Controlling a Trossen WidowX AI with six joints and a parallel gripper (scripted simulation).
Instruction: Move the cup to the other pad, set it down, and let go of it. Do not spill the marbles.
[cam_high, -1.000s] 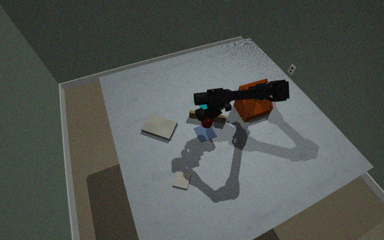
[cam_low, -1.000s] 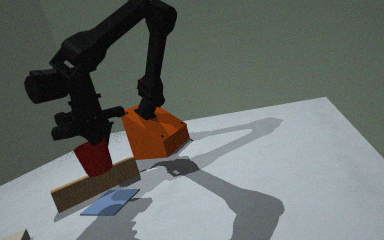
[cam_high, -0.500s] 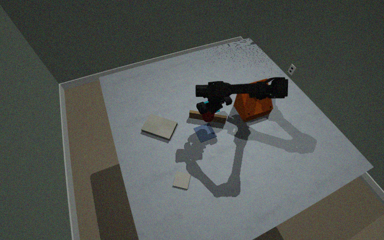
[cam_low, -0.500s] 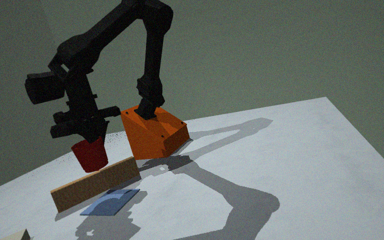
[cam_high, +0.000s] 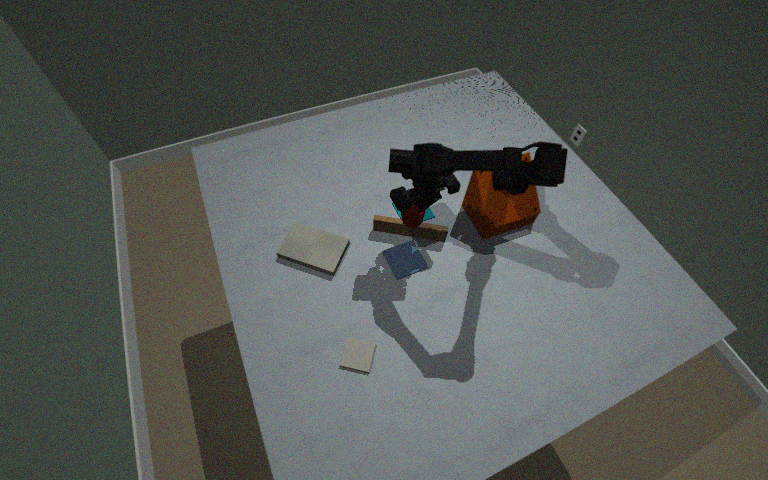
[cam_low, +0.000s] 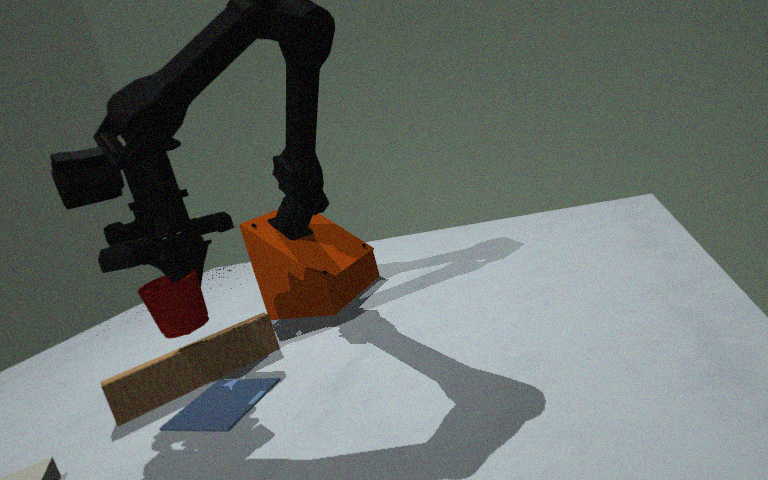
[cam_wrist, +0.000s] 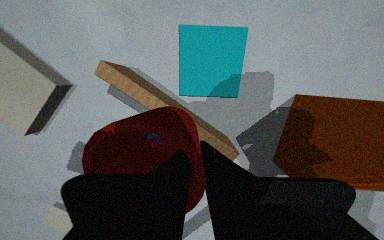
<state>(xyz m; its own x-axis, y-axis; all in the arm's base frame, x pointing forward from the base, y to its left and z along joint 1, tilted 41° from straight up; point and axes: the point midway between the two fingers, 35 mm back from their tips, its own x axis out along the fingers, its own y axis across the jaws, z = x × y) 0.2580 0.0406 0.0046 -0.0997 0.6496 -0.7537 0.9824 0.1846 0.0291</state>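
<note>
Right now my gripper tip is 1 cm past the cyan pad, 9 cm to the left of it and 13 cm above it. From my gripper tip the other things lie so: red cup: 3 cm ahead; then wooden bar: 3 cm ahead, 10 cm below.
</note>
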